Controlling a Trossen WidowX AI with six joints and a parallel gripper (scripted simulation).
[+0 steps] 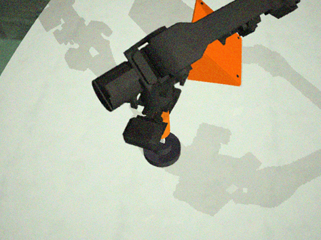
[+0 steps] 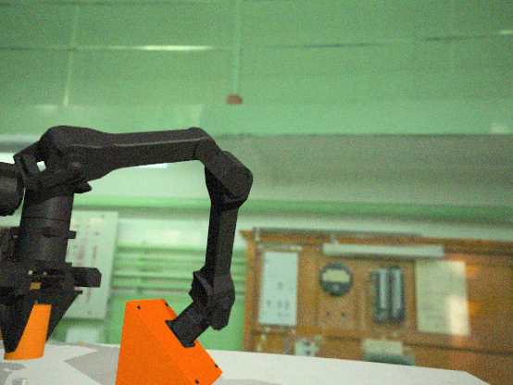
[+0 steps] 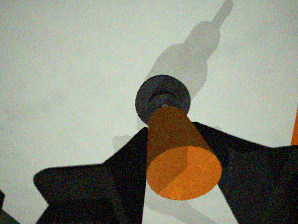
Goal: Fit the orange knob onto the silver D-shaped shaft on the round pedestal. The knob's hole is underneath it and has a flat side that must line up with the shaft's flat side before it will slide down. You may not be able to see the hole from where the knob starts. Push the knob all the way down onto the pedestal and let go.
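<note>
The orange knob lies 3 cm above my gripper tip. From my gripper tip the other things lie so: round pedestal (6 cm below).
</note>
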